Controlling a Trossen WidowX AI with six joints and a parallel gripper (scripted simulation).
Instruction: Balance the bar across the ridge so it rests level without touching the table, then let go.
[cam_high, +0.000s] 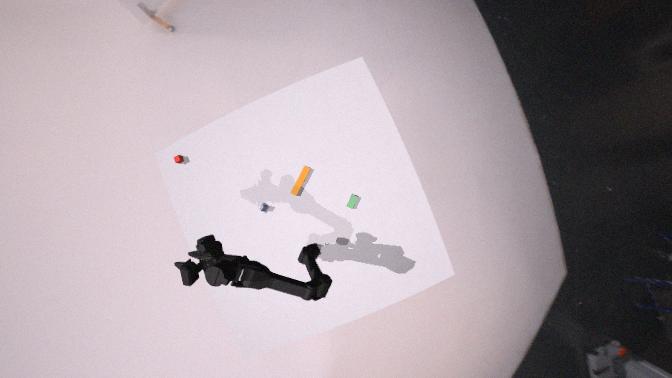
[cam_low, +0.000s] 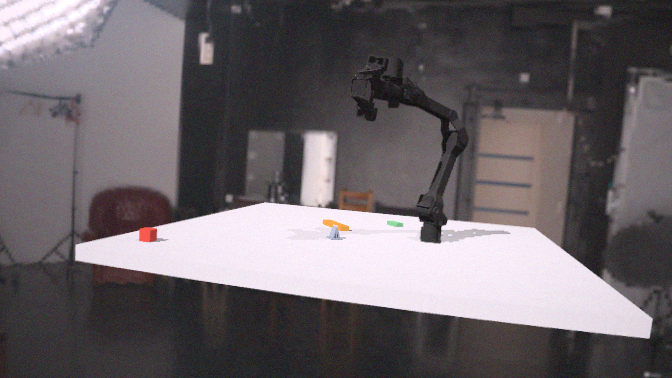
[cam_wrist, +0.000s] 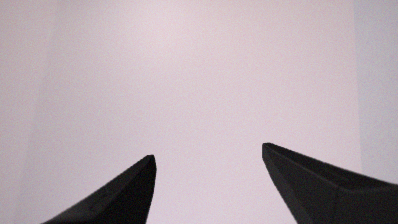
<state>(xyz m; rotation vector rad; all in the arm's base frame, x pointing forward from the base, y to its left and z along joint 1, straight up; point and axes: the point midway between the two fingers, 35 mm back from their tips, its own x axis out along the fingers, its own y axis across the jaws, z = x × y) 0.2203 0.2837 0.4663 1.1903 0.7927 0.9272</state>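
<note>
Right now the orange bar is 46 cm below my gripper tip, 40 cm to the right of it and 12 cm ahead of it. From my gripper tip the other things lie so: green block: 60 cm to the right, 46 cm below, 8 cm behind; then red cube: 51 cm ahead, 45 cm below, 18 cm to the left.
</note>
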